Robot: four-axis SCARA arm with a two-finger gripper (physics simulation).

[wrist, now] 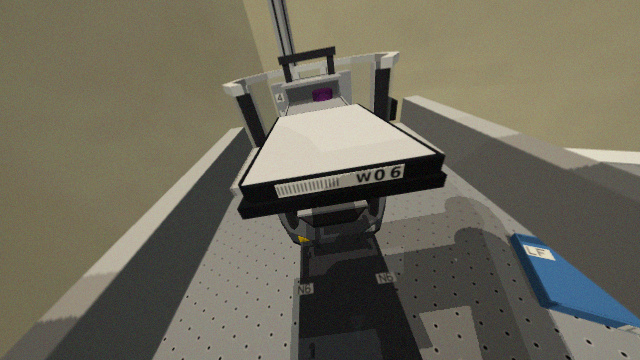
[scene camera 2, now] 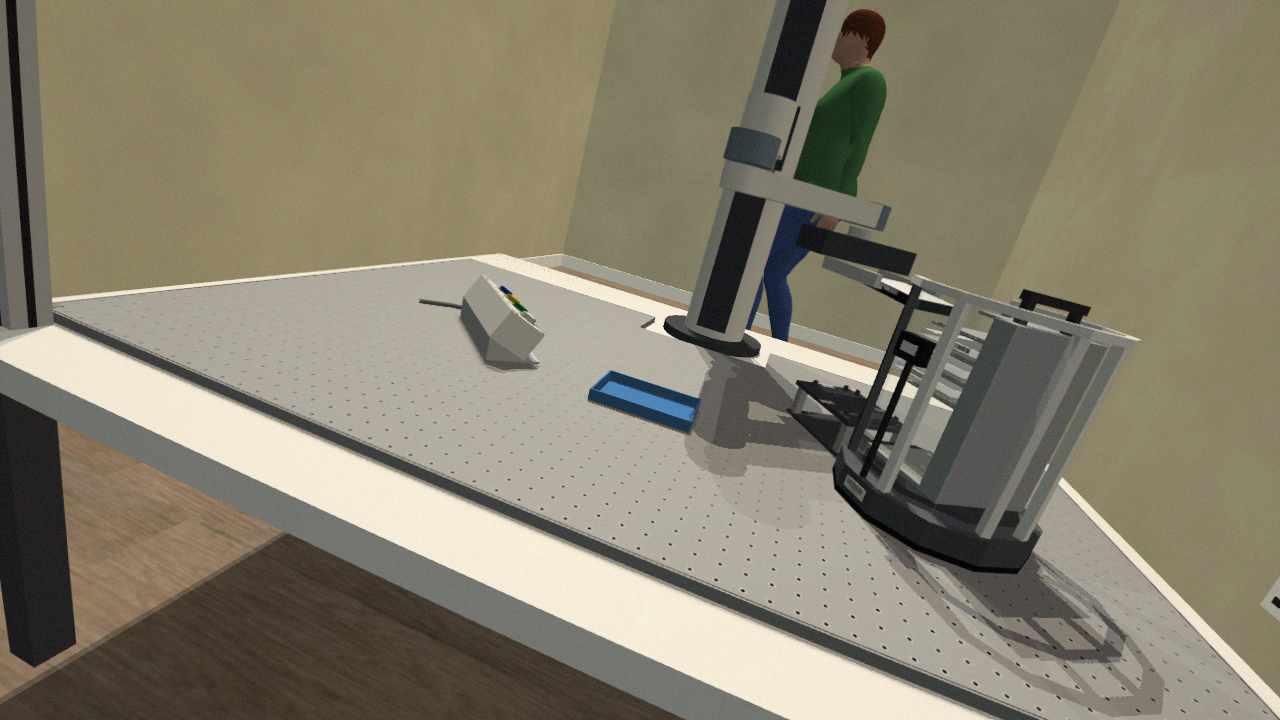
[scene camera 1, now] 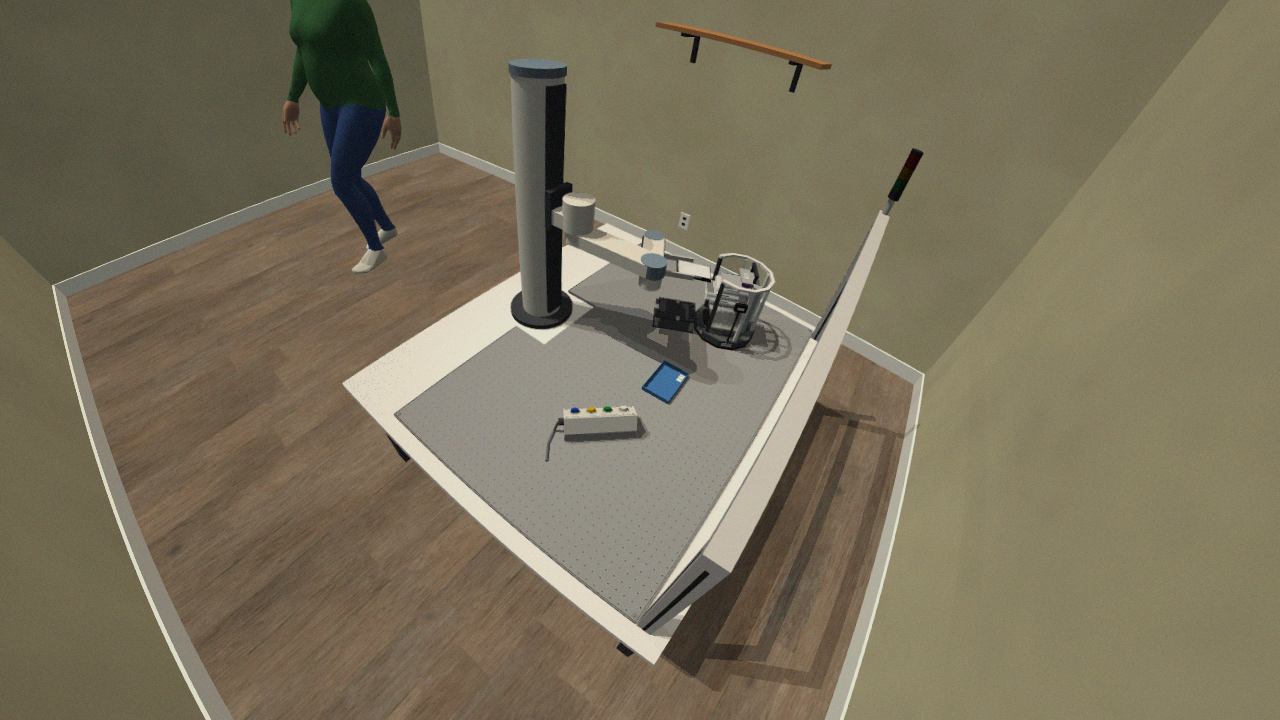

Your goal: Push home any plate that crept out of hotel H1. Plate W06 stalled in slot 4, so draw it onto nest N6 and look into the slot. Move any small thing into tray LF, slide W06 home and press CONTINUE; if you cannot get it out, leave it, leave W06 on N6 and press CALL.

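Where they show: gripper, fingertip midpoint: [wrist: 324, 127] [scene camera 2: 908, 289] [scene camera 1: 693, 268]; arm's base, origin of the base link: [scene camera 2: 710, 338] [scene camera 1: 541, 308].
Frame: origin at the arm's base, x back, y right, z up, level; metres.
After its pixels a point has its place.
My gripper [wrist: 324, 127] @(x -0.473, y -0.310, z 0.277 m) [scene camera 1: 693, 267] @(x -0.473, y -0.310, z 0.277 m) is shut on plate W06 [wrist: 330, 145] @(x -0.446, y -0.294, z 0.278 m), a white plate with a black, labelled front edge, and holds it level at upper height before hotel H1 [scene camera 1: 711, 333] @(x -0.622, y -0.290, z 0.058 m) [scene camera 2: 966, 540] @(x -0.753, y -0.415, z 0.046 m) [wrist: 381, 95] @(x -0.595, y -0.294, z 0.267 m). In the wrist view a purple round thing [wrist: 322, 94] @(x -0.642, y -0.394, z 0.263 m) sits inside slot 4, behind the plate. The hotel's lower slots are largely hidden by W06. Black nest N6 [scene camera 1: 674, 313] @(x -0.458, y -0.272, z 0.072 m) [scene camera 2: 836, 401] @(x -0.462, y -0.273, z 0.073 m) [wrist: 345, 310] @(x -0.428, y -0.293, z 0.073 m) lies low in front of the hotel. Blue tray LF [scene camera 1: 662, 385] @(x -0.602, y 0.025, z 0.015 m) [scene camera 2: 644, 402] @(x -0.602, y 0.008, z 0.015 m) [wrist: 575, 290] @(x -0.583, y -0.025, z 0.015 m) lies to one side of the nest.
A white button box [scene camera 1: 599, 422] @(x -0.553, y 0.325, z 0.081 m) [scene camera 2: 496, 326] @(x -0.638, y 0.256, z 0.067 m) with coloured buttons stands on the table beyond the tray. The arm's column [scene camera 1: 534, 197] @(x -0.045, y 0.061, z 0.520 m) [scene camera 2: 729, 259] @(x -0.077, y 0.004, z 0.210 m) rises at the table's edge. A long white panel [scene camera 1: 778, 447] @(x -0.982, y 0.497, z 0.620 m) borders one side. A person in green [scene camera 1: 344, 53] [scene camera 2: 854, 134] is behind the column.
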